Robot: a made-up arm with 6 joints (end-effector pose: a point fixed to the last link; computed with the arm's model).
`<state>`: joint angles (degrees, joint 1 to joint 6).
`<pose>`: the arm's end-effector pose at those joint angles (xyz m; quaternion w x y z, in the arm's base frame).
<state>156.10 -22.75 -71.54 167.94 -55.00 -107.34</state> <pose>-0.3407 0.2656 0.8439 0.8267 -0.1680 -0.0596 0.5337</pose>
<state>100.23 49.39 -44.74 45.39 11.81 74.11</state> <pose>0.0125 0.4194 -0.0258 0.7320 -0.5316 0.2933 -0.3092</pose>
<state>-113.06 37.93 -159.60 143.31 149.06 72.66</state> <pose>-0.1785 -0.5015 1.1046 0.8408 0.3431 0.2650 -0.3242</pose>
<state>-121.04 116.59 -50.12 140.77 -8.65 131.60</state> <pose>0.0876 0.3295 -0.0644 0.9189 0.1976 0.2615 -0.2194</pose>
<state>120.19 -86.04 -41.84 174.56 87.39 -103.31</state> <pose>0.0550 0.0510 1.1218 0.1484 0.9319 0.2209 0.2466</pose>
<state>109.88 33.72 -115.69 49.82 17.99 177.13</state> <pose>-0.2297 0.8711 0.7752 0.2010 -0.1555 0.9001 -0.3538</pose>
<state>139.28 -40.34 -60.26 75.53 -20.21 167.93</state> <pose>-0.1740 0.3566 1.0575 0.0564 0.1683 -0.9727 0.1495</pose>
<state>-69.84 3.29 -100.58 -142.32 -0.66 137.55</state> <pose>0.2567 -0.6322 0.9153 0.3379 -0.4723 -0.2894 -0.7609</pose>
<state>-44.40 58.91 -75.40 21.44 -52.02 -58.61</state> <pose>0.4639 -0.5107 0.1385 0.5354 -0.7164 -0.1140 -0.4325</pose>
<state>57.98 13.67 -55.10 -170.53 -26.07 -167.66</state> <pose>0.3318 0.4345 0.3389 0.9127 -0.3935 0.0011 0.1102</pose>
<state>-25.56 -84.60 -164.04 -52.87 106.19 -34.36</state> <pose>-0.8495 0.3113 0.7609 0.1572 -0.3179 -0.4171 -0.8368</pose>
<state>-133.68 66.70 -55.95 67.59 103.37 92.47</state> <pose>-0.1380 -0.2459 -0.0653 0.3115 -0.7487 -0.5384 -0.2293</pose>
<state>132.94 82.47 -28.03 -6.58 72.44 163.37</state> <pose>0.1418 -0.0937 0.0106 0.3160 -0.4657 -0.5931 -0.5757</pose>
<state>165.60 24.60 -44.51 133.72 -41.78 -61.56</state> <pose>-0.3406 0.2505 0.2417 0.7702 -0.3805 -0.3750 0.3484</pose>
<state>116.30 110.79 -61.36 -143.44 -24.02 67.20</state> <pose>0.0812 -0.1481 -0.1346 0.0653 0.3197 -0.0766 -0.9422</pose>
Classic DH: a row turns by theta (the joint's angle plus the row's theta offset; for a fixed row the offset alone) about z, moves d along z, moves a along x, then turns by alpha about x. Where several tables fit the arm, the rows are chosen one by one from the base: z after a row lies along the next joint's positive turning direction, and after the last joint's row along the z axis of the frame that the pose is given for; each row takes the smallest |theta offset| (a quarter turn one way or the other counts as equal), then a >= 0, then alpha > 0; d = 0 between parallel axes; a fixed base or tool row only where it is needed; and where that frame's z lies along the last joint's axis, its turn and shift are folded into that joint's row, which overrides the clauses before.
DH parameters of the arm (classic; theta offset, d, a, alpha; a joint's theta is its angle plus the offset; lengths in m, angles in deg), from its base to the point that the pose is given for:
base (fixed): 36.47 0 0.0286 0
joint 1: -36.47 0.468 -0.028 -90
joint 2: -74.6 0 0.3464 0
joint 3: 74.6 -0.032 0.117 -90
joint 4: 0 0.528 0.005 90
joint 5: 0 0.017 0.079 -90
joint 6: 35.33 0.0854 0.0072 118.57
tool (fixed): 14.38 -0.0096 0 0

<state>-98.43 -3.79 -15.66 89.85 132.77 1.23</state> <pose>0.0566 -0.3239 0.3527 0.4813 0.8086 0.2508 -0.2273</pose>
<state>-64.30 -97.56 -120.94 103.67 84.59 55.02</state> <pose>-0.3136 0.8120 0.8998 0.9095 0.0068 -0.3643 -0.2001</pose>
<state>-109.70 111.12 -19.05 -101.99 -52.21 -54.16</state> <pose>0.2001 0.2354 0.2016 0.8237 0.0969 -0.3779 -0.4115</pose>
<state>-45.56 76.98 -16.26 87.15 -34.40 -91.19</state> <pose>-0.1575 -0.0290 0.0604 0.5475 -0.4639 0.6961 -0.0210</pose>
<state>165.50 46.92 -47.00 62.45 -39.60 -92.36</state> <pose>-0.4006 0.2714 0.0892 0.1266 -0.0619 -0.7394 0.6583</pose>
